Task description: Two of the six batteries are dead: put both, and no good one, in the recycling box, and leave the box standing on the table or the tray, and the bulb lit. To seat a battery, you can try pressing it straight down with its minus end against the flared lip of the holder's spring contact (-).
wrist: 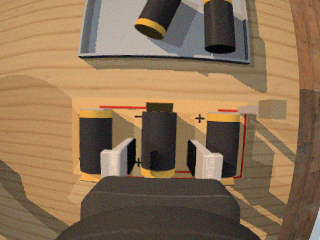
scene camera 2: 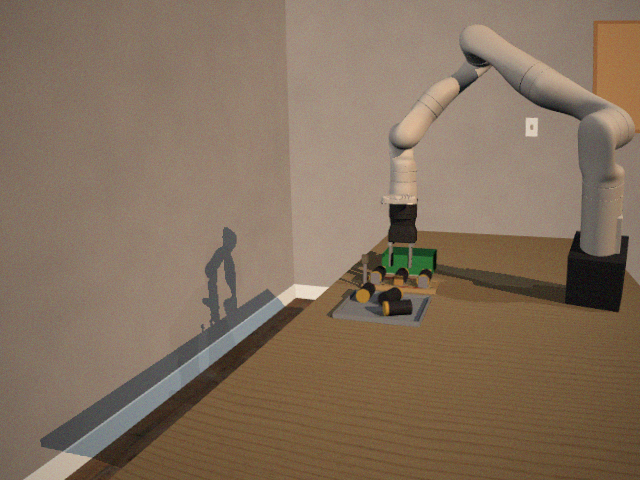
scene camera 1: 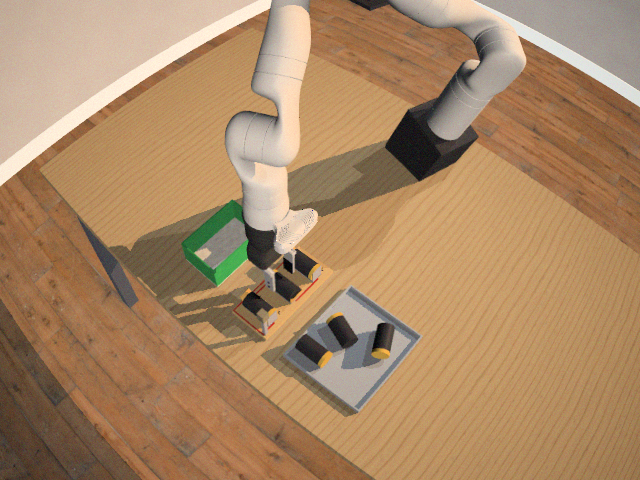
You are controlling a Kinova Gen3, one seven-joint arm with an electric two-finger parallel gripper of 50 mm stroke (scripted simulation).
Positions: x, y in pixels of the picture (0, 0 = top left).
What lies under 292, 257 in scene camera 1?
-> My gripper.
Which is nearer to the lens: the green recycling box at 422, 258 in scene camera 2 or the grey tray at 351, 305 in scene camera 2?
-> The grey tray.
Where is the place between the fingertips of my gripper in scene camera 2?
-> At 400, 266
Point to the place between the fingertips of my gripper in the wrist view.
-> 161, 151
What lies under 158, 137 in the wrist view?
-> A battery.
